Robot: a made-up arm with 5 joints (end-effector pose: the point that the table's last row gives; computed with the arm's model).
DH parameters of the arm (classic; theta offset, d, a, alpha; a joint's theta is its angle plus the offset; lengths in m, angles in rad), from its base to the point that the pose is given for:
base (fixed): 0 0.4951 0.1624 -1.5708
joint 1: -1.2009 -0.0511 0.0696 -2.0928
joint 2: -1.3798 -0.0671 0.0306 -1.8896
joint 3: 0.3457 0 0.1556 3.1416
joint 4: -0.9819 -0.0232 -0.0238 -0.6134
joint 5: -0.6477 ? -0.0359 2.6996
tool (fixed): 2.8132 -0.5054 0 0
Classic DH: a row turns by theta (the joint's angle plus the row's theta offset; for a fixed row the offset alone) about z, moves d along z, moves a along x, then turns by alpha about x.
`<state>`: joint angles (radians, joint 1 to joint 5).
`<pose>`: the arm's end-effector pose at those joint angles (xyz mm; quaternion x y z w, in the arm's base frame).
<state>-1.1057 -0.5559 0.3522 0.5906 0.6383</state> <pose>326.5 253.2 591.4 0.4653 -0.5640 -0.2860 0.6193</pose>
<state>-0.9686 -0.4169 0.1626 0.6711 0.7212</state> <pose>334.6 180.7 671.5 0.5404 -0.5445 -0.4055 0.4971</pose>
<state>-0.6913 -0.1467 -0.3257 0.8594 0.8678</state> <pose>332.6 -50.4 715.7 0.5657 -0.4710 -0.6604 0.1483</pose>
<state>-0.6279 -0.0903 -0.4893 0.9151 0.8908</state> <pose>314.4 -112.7 695.4 0.5322 -0.4532 -0.7141 0.0373</pose>
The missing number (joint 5, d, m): -0.2768
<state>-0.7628 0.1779 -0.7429 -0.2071 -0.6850</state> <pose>294.3 302.7 736.3 0.3978 -0.5841 0.0373 0.7066</pose>
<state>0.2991 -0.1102 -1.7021 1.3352 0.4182</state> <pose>151.9 -254.2 613.5 0.2150 0.5739 0.7609 0.2130</pose>
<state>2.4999 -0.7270 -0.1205 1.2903 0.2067</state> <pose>-65.0 44.9 397.2 -0.5300 0.4777 -0.2175 0.6660</pose>
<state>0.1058 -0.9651 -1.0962 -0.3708 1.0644</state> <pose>504.7 -38.8 349.8 0.0592 -0.3572 -0.6601 0.6582</pose>
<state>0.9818 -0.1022 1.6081 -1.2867 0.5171</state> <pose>21.9 -92.2 910.4 0.4766 0.6782 0.5294 0.1807</pose>
